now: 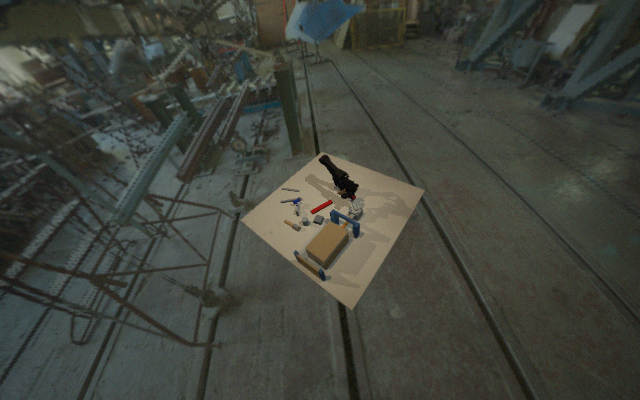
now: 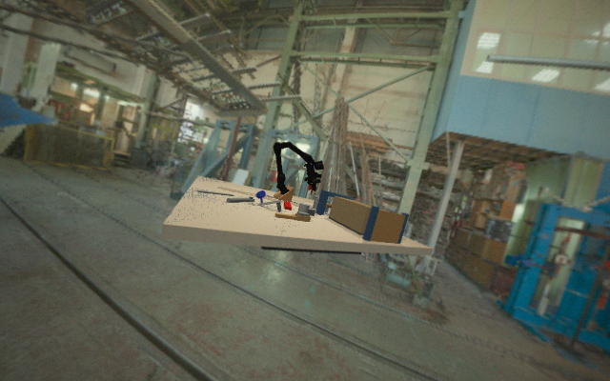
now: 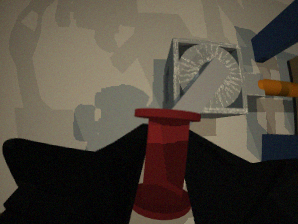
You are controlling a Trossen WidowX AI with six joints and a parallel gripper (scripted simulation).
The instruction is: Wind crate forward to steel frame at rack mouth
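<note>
The winch handle is 30 mm below my gripper tip, 20 mm ahead of it and 10 mm to the left of it. The rest, counted from my gripper tip: red knob 20 mm to the right; blue steel frame 220 mm ahead, 60 mm to the left, 30 mm below; grey winch 100 mm below, 50 mm to the left, 50 mm ahead.
</note>
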